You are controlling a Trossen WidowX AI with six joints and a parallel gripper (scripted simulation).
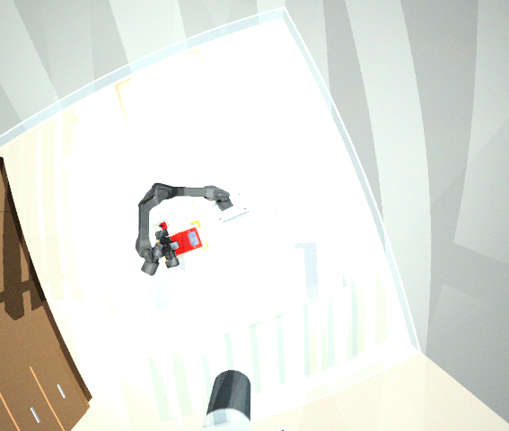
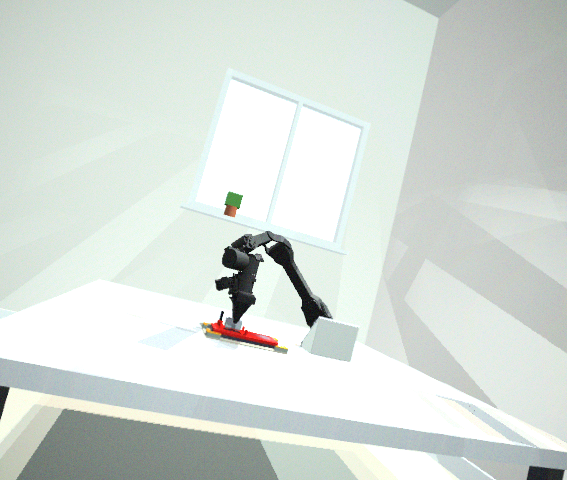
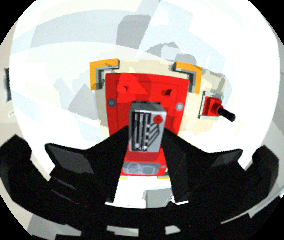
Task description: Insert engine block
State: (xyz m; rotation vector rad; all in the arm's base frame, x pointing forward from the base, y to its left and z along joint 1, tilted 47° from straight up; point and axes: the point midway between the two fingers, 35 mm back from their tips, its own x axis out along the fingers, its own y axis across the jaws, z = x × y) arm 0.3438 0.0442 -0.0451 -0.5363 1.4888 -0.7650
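Right now my gripper tip is 12 cm to the left of the thin post, 1 cm short of it and 1 cm above it. Also, from my gripper tip: grey engine block (1 cm below).
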